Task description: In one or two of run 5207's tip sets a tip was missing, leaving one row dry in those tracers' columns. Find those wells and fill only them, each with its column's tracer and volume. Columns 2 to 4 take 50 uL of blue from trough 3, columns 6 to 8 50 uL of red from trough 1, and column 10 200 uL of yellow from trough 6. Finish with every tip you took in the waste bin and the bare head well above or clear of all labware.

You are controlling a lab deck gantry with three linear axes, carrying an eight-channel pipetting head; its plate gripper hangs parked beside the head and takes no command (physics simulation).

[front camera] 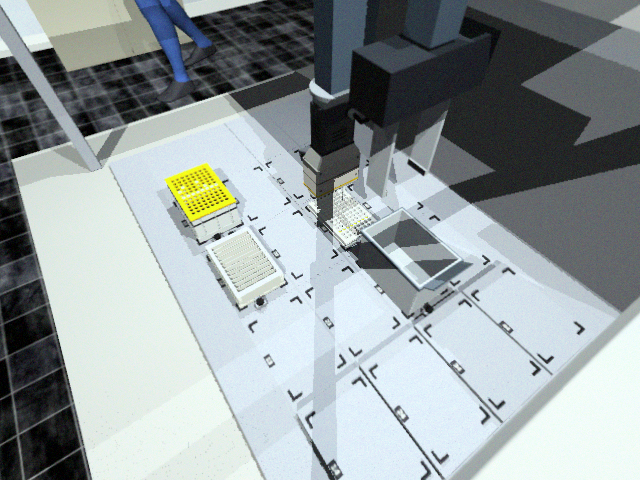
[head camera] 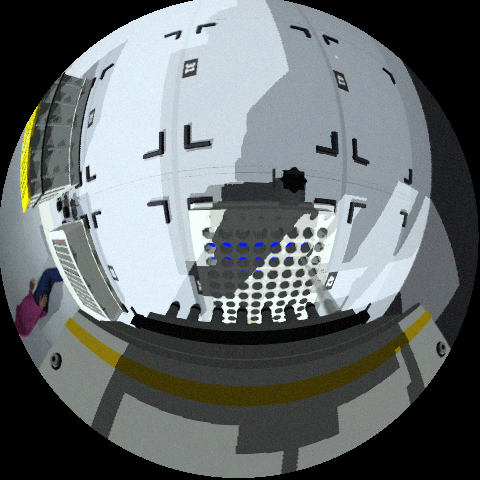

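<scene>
The pipetting head [front camera: 330, 167] [head camera: 245, 367] hangs low over the white well plate [front camera: 347, 243] [head camera: 199, 218]. In the head view a translucent tip [head camera: 326, 298] hangs at the head's right end; the other visible nozzles look bare. Its tip end and any liquid in it are not clear. Blue shows in wells of the plate's upper lines in the head view, and yellow shows near its bin side in the front view. The yellow tip rack [front camera: 201, 193] [head camera: 28, 160] has several pale positions. The trough reservoir [front camera: 210, 253] [head camera: 95, 260] stands beside it. My parked plate gripper [front camera: 397, 180] is open and empty.
The open waste bin [front camera: 387, 281] stands close beside the plate, its rim higher than the plate. Black corner brackets mark the deck positions. A black knob [head camera: 293, 179] sits beyond the plate's edge. A person [front camera: 173, 46] [head camera: 32, 310] stands beyond the deck.
</scene>
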